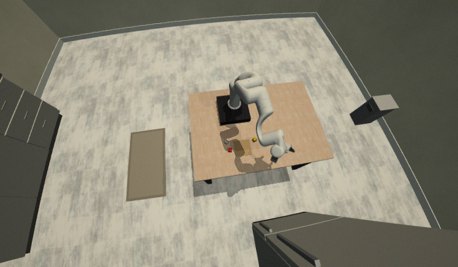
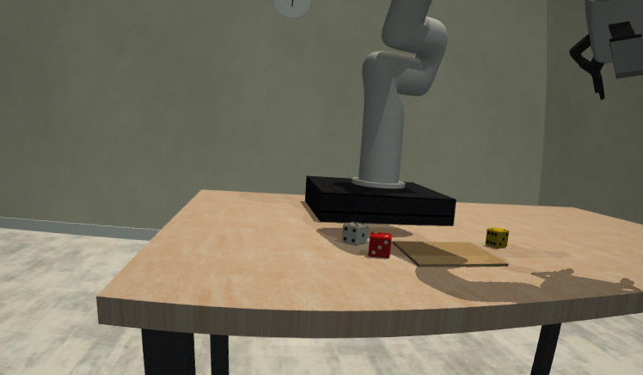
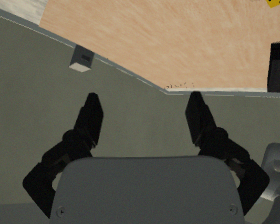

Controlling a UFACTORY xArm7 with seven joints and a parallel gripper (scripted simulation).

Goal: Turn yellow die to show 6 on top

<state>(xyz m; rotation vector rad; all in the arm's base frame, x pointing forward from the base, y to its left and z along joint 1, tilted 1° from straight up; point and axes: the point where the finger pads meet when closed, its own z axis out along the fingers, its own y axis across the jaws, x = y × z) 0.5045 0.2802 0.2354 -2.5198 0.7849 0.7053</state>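
The white die is 390 mm to the right of my hand, 270 mm below it and 150 mm behind it. The rest, counted from my hand: yellow die (270 mm below, 150 mm behind, 140 mm to the right); then red die (360 mm to the right, 270 mm below, 80 mm behind); then tan mat (280 mm below, 250 mm to the right, 90 mm behind).
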